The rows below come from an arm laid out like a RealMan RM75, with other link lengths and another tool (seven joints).
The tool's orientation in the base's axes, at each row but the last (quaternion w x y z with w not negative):
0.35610 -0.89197 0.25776 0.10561
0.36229 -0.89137 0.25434 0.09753
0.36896 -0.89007 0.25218 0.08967
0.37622 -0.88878 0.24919 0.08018
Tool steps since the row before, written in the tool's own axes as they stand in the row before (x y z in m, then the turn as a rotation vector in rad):
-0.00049 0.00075 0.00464 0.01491 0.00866 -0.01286
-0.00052 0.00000 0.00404 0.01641 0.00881 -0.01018
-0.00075 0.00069 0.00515 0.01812 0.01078 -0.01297
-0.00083 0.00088 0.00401 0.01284 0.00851 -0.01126
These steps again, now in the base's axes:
-0.00084 0.00293 -0.00361 0.00802 -0.01992 -0.00126
-0.00040 0.00301 -0.00272 0.00925 -0.01872 -0.00382
-0.00086 0.00349 -0.00383 0.00963 -0.02251 -0.00363
-0.00098 0.00264 -0.00310 0.00629 -0.01794 -0.00166

